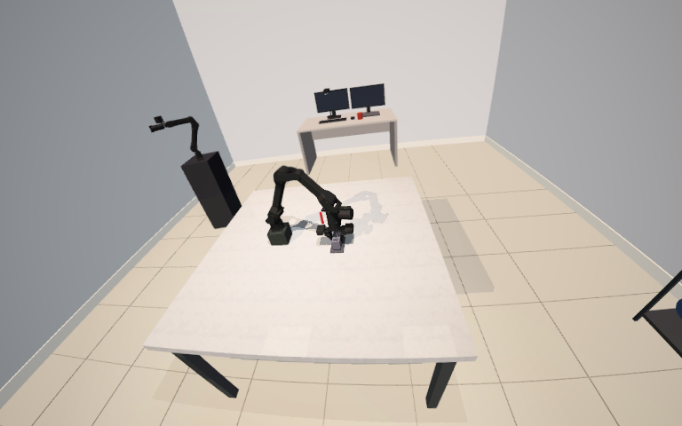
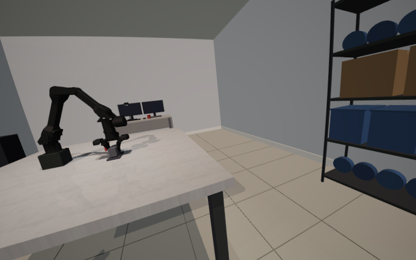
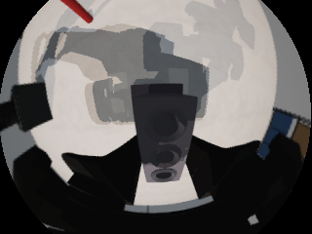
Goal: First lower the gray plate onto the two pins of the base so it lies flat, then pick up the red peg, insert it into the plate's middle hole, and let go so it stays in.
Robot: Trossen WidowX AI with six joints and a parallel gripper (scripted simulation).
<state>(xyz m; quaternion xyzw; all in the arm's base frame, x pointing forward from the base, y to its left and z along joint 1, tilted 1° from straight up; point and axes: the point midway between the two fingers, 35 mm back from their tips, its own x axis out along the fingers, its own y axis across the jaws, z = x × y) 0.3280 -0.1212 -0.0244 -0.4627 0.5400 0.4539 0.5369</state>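
The red peg lies 22 cm to the left of my gripper tip, 8 cm behind it and 1 cm above it. Round my gripper tip: gray plate: 3 cm above.
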